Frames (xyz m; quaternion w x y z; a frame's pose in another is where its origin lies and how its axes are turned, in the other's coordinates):
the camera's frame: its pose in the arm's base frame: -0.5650 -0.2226 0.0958 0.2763 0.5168 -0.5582 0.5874
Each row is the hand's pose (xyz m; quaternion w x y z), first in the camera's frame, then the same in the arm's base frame.
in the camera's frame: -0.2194 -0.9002 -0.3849 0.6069 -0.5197 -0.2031 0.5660
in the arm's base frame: 0.2003 0.3969 0.2887 0.0096 0.0266 0.9926 -0.1178
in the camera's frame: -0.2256 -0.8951 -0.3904 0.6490 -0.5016 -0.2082 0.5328
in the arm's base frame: 0.1960 0.4025 0.2820 0.0094 0.0217 -0.9898 0.1408
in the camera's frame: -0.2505 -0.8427 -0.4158 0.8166 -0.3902 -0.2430 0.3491
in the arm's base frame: 0.1490 0.4209 0.2438 0.0866 0.2621 -0.9326 0.2327
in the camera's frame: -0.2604 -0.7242 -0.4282 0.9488 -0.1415 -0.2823 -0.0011
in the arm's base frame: 0.0415 0.4085 0.1928 0.1783 0.6177 -0.6902 0.3321
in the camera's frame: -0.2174 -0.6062 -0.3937 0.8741 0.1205 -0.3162 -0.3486
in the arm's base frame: -0.0680 0.3388 0.1831 0.2075 0.8653 -0.3243 0.3210
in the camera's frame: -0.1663 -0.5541 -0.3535 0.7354 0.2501 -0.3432 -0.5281
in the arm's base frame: -0.1190 0.2763 0.2043 0.1926 0.9455 -0.0855 0.2483
